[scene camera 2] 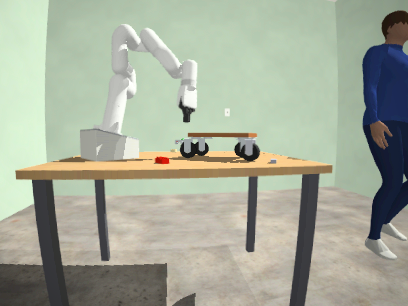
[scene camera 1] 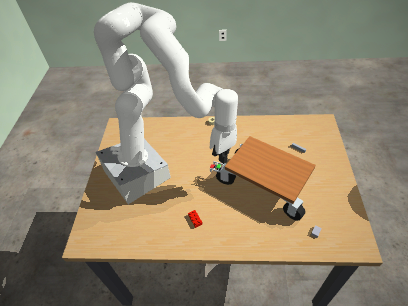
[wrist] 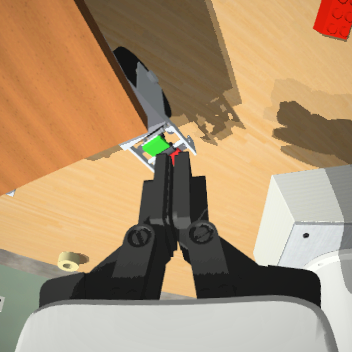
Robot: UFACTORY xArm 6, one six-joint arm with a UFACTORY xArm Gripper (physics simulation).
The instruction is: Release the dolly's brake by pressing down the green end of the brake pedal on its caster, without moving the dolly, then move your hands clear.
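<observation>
The dolly's brown deck (scene camera 1: 272, 167) (scene camera 2: 222, 134) (wrist: 45, 90) stands level on casters on the table (scene camera 1: 140, 240) (scene camera 2: 175, 173). The brake pedal sits at the caster (scene camera 1: 226, 178) (scene camera 2: 188, 149) by the deck's corner nearest the robot base. Its green end (scene camera 1: 218, 166) (scene camera 2: 182, 139) (wrist: 156, 145) is on the deck side, and its red end (scene camera 1: 212, 166) (wrist: 174, 157) is on the outer side, partly hidden by my fingertips in the wrist view. My gripper (scene camera 1: 223, 159) (scene camera 2: 186, 120) (wrist: 176, 171) is shut and empty, pointing down, with a visible gap above the pedal and deck height.
A red brick (scene camera 1: 195, 219) (scene camera 2: 162, 160) (wrist: 336, 20) lies near the front. A grey block (scene camera 1: 315, 232) (scene camera 2: 272, 161) lies front right, a grey bar (scene camera 1: 298, 148) behind the dolly. A beige ring (wrist: 61, 261) lies near the back edge. A person (scene camera 2: 395, 90) stands at the right.
</observation>
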